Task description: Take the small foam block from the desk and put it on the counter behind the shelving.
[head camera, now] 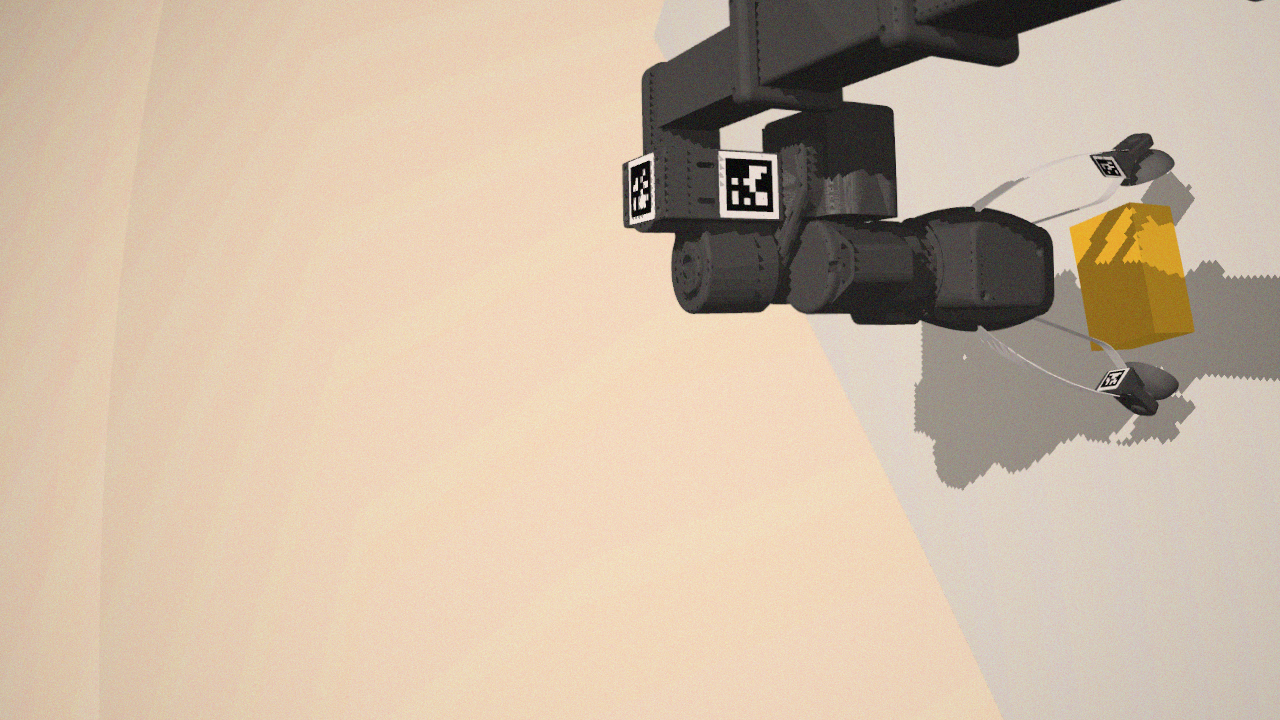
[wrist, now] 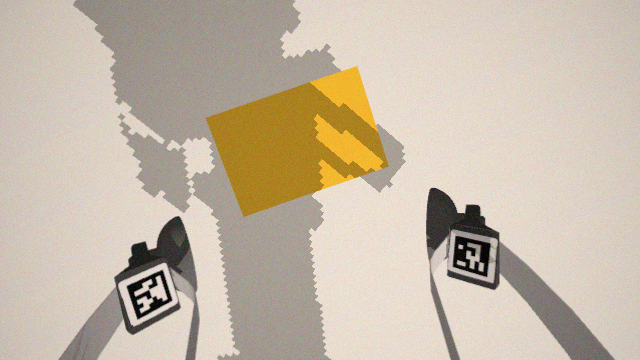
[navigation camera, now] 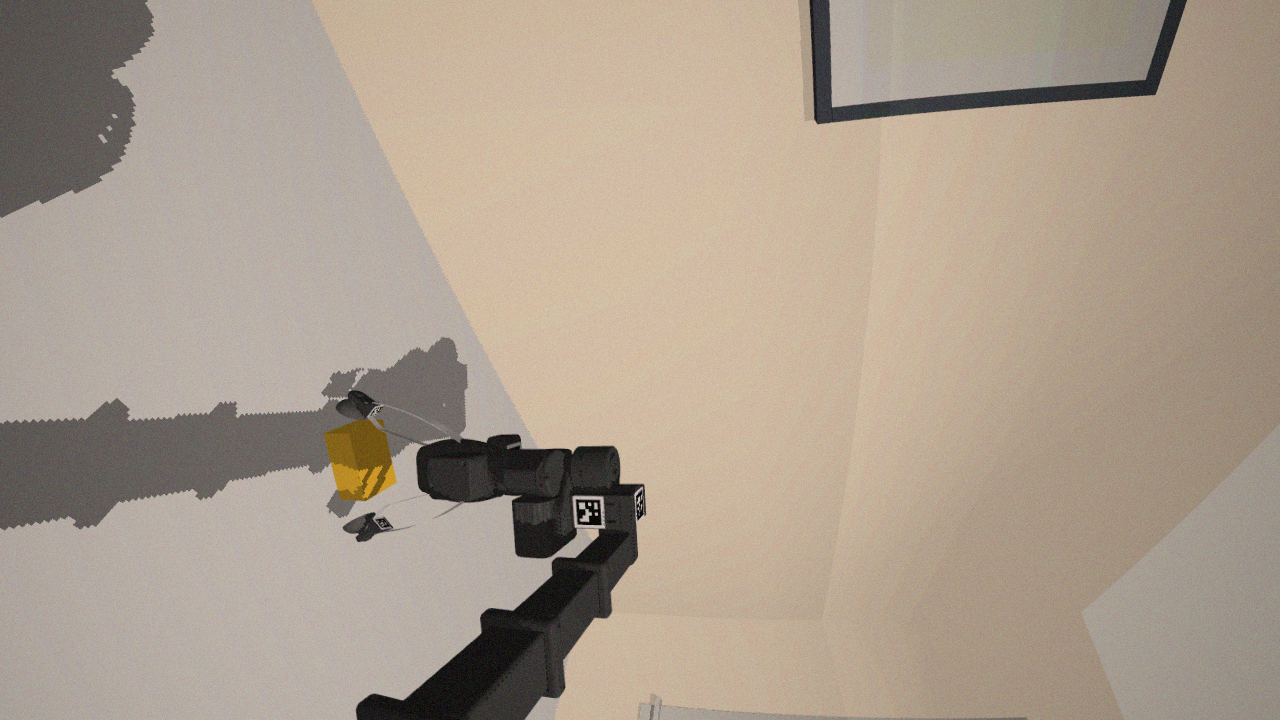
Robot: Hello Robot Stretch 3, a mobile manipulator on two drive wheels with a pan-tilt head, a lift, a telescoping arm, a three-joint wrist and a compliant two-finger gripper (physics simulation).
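Places are measured from the robot's base along level axes (x back, y right, z up), in metres.
Where they show: gripper, fingertip midpoint: [head camera: 1164, 274] [navigation camera: 345, 465].
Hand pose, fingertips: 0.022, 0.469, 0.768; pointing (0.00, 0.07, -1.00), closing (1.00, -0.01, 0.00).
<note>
After its pixels a point has its place, as x, y, z.
The small foam block [head camera: 1132, 277] {0.021, 0.499, 0.765} [navigation camera: 359, 460] {0.019, 0.494, 0.765} [wrist: 297, 141] is yellow and stands on the pale desk top [head camera: 1074, 573] {-0.207, 0.591, 0.720} [navigation camera: 223, 232] {-0.241, 0.348, 0.721} [wrist: 525, 100], partly in the arm's shadow. My gripper [head camera: 1145, 275] {0.022, 0.469, 0.768} [navigation camera: 358, 467] {0.022, 0.469, 0.768} [wrist: 310, 228] {0.022, 0.469, 0.768} is open and points down toward the desk. In the wrist view the block lies ahead of the fingertips, turned a little and between their two lines, with space on both sides. No finger is seen touching it. The counter and the shelving cannot be made out in these views.
The desk's straight edge runs slantwise beside my wrist, with a beige surface [head camera: 447, 402] {-0.078, 0.992, 1.120} [navigation camera: 671, 268] {-0.250, 0.824, 1.113} beyond it. A dark-framed picture [navigation camera: 993, 101] {-0.392, 0.654, 1.580} shows at the top right of the navigation view. My arm [navigation camera: 528, 626] {0.083, 0.281, 1.111} reaches in from the bottom there.
</note>
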